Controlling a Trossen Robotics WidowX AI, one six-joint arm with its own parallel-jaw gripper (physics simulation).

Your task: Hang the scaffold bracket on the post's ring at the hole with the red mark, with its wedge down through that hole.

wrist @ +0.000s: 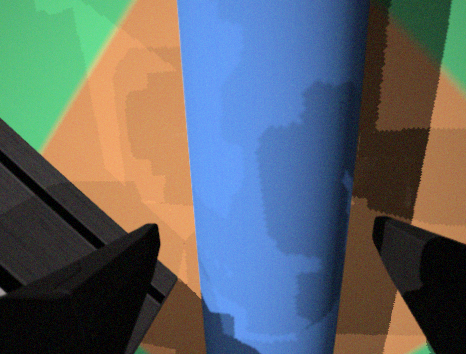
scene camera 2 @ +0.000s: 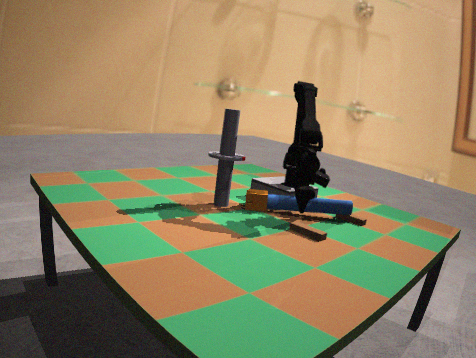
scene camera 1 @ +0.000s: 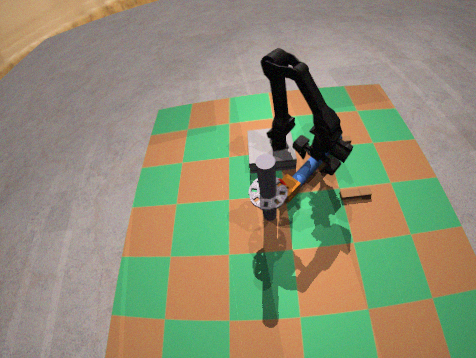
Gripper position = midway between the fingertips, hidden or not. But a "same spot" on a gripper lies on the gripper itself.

My gripper shows in the wrist view, in scene camera 2 (300,207) and in scene camera 1. One and the same spot on my gripper: (wrist: 100,296) is (scene camera 1: 305,152).
